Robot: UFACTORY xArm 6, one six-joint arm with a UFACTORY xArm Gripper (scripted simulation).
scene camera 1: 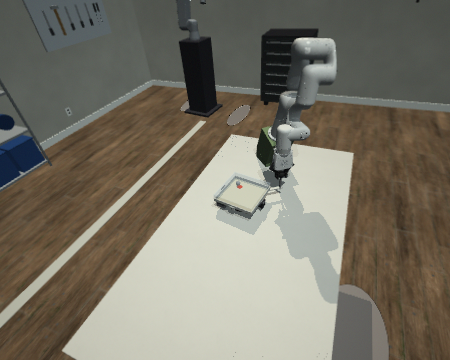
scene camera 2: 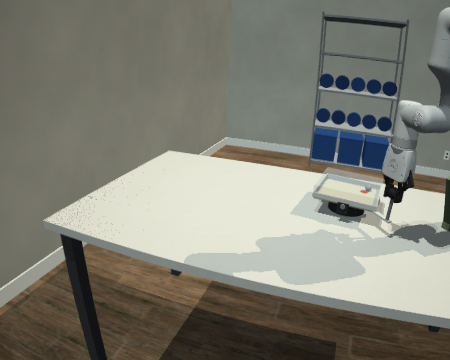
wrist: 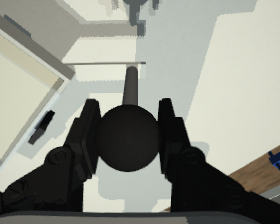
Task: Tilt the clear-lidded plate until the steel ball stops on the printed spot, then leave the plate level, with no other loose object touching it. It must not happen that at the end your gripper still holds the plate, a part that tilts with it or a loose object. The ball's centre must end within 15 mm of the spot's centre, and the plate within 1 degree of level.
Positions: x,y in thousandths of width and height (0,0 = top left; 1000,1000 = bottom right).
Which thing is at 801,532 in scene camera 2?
A clear-lidded plate.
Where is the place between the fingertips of my gripper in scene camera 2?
872,554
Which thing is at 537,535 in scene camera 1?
A clear-lidded plate.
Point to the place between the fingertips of my gripper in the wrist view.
462,516
